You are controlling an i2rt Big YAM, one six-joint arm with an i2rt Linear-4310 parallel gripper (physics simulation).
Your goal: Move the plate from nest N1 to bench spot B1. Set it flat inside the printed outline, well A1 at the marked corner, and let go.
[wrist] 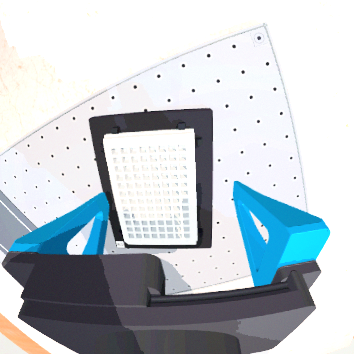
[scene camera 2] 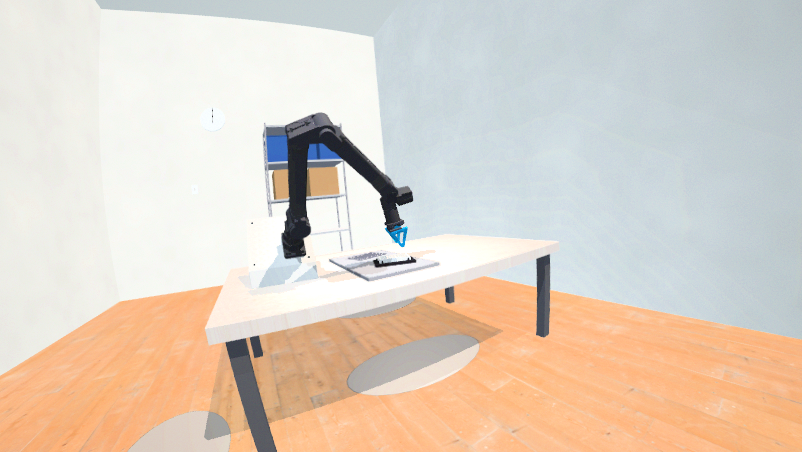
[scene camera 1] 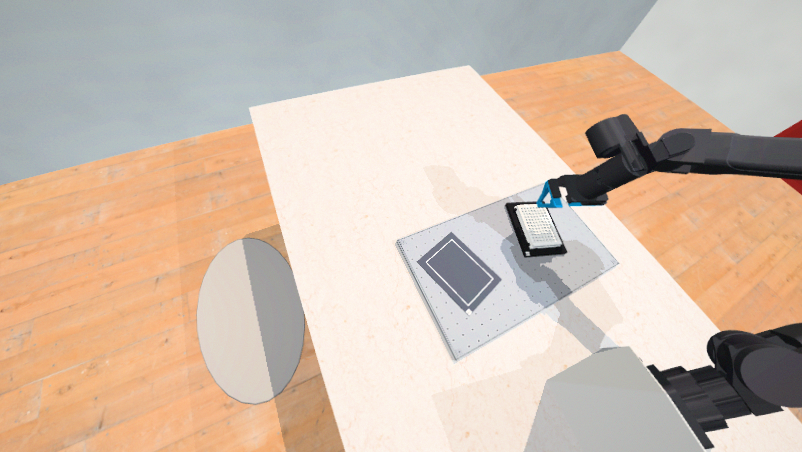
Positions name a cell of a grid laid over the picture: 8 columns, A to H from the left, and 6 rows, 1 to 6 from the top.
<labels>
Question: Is my gripper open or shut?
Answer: Open.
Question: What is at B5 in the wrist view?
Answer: My gripper.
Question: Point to a black rectangular block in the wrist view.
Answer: At E3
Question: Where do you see a black rectangular block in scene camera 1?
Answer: F4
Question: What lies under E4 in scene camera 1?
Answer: A dark grey rectangle with white outline.
</labels>
